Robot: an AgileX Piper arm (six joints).
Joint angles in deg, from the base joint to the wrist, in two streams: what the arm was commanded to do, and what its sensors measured. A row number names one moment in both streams.
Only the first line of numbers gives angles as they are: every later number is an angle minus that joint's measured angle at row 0.
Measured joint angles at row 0:
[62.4, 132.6, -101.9, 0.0, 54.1, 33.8]
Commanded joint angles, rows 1 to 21:
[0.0, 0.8, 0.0, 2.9, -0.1, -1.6]
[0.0, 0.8, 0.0, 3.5, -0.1, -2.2]
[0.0, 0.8, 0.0, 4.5, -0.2, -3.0]
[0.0, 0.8, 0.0, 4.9, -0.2, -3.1]
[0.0, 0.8, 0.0, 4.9, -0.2, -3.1]
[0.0, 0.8, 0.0, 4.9, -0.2, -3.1]
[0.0, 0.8, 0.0, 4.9, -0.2, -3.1]
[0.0, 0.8, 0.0, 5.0, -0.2, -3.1]
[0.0, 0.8, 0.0, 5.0, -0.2, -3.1]
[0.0, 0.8, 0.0, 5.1, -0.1, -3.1]
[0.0, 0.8, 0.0, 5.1, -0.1, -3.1]
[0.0, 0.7, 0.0, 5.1, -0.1, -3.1]
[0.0, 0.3, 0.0, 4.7, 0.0, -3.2]
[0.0, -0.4, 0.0, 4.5, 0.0, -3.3]
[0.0, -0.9, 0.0, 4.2, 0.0, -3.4]
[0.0, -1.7, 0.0, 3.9, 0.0, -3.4]
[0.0, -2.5, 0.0, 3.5, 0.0, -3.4]
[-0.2, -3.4, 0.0, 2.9, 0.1, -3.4]
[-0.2, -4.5, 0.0, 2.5, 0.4, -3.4]
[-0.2, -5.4, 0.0, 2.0, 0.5, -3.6]
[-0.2, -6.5, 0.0, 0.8, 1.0, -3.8]
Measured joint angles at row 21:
[0.0, -2.2, 0.0, 3.9, 0.1, -2.7]
